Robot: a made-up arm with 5 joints.
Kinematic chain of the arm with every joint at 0, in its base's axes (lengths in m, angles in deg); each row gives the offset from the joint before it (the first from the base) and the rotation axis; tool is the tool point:
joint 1: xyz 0 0 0.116 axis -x
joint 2: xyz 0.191 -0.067 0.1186 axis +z
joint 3: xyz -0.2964 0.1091 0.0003 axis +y
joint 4: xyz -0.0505 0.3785 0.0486 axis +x
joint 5: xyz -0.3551 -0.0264 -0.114 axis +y
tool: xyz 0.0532 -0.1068 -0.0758
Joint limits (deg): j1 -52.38..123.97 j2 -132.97..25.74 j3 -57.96..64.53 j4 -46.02..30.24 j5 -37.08..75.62
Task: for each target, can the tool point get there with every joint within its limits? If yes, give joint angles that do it. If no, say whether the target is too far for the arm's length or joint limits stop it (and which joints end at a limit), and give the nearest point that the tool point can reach.
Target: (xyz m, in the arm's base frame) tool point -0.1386 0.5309 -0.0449
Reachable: yes | joints 23.10 -36.78 1.00 -22.05 -12.91
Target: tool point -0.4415 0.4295 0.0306
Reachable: yes | joints 47.80 -10.81 32.97 -19.71 41.33
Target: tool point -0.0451 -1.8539 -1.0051
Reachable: no: too far | nearest point 0.0941 -0.5742 -0.4218 | short by 1.413 m
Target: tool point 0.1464 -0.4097 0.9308
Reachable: no: joint limits stop it (at a limit: joint 1, joint 3, joint 4, joint 5) | nearest point 0.1383 -0.1404 0.8291 | short by 0.288 m
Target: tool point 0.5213 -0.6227 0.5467
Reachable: no: joint limits stop it (at a limit: joint 1, joint 2, joint 3, joint 4, joint 5) | nearest point 0.7115 -0.3677 0.5341 | short by 0.318 m
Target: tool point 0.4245 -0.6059 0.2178
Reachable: no: joint limits stop it (at a limit: joint 1, joint 3) | nearest point 0.5161 -0.5031 -0.0034 | short by 0.261 m
